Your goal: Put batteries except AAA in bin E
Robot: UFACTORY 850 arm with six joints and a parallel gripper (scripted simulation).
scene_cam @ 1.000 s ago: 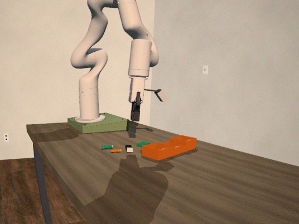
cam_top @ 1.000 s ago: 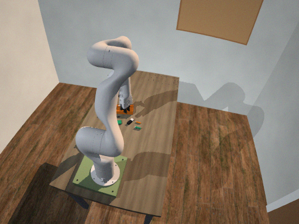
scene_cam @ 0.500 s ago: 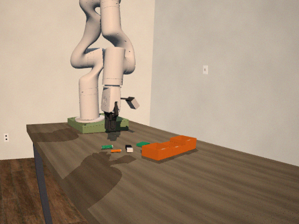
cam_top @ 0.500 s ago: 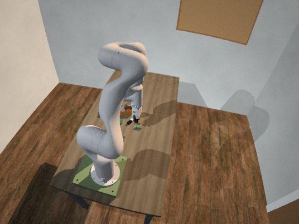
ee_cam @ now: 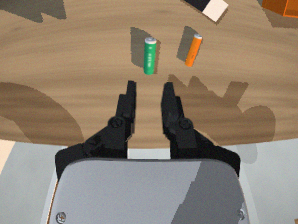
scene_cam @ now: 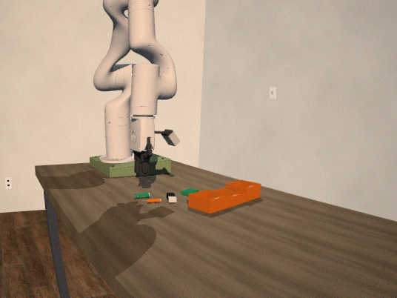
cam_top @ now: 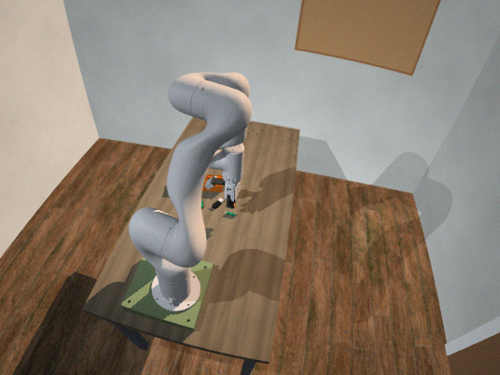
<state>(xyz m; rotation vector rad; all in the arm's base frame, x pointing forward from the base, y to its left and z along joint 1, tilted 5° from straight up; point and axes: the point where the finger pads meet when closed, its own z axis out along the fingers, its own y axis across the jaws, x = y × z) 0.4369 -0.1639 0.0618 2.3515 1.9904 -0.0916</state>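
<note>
My gripper is now 9 cm above the green battery. The rest, counted from my hand: flat green block: 17 cm to the left, 9 cm below, 4 cm ahead; then small orange battery: 9 cm below, 6 cm ahead, 1 cm to the left; then black-and-white block battery: 9 cm below, 7 cm to the left, 6 cm ahead.
</note>
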